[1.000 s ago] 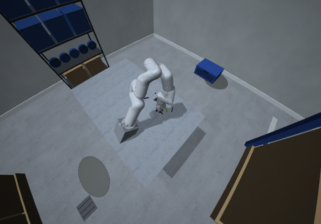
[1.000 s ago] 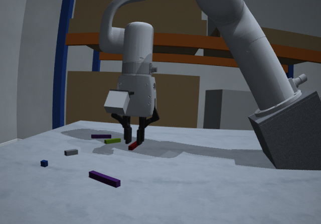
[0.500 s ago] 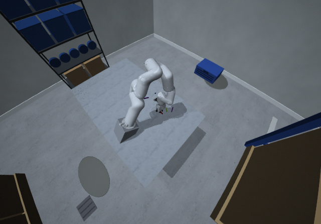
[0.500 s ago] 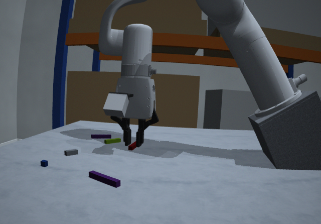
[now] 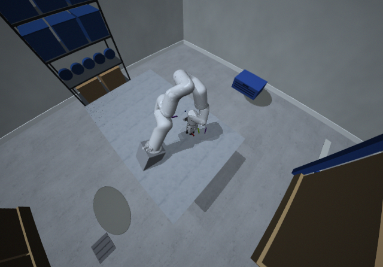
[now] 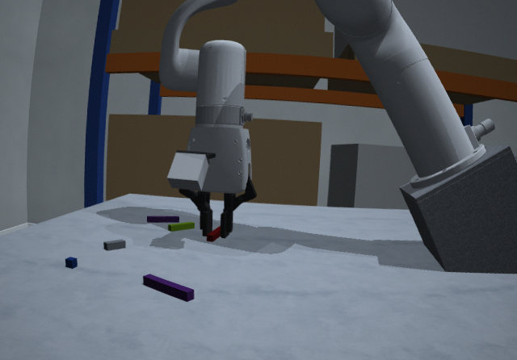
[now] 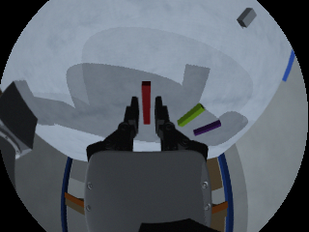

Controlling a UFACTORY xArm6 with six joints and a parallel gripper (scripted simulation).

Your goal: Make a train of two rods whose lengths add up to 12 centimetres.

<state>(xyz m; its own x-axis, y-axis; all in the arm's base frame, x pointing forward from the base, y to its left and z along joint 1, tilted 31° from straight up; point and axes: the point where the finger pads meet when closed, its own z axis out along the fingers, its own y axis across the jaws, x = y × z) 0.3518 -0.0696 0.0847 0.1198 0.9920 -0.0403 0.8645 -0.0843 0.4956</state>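
Right now my hand is 20 mm above the red rod. Round my hand: small blue rod 220 mm to the left, 140 mm ahead, 20 mm below; then grey rod 130 mm to the left, 120 mm ahead, 20 mm below; then lime rod 60 mm ahead, 30 mm to the right, 20 mm below.
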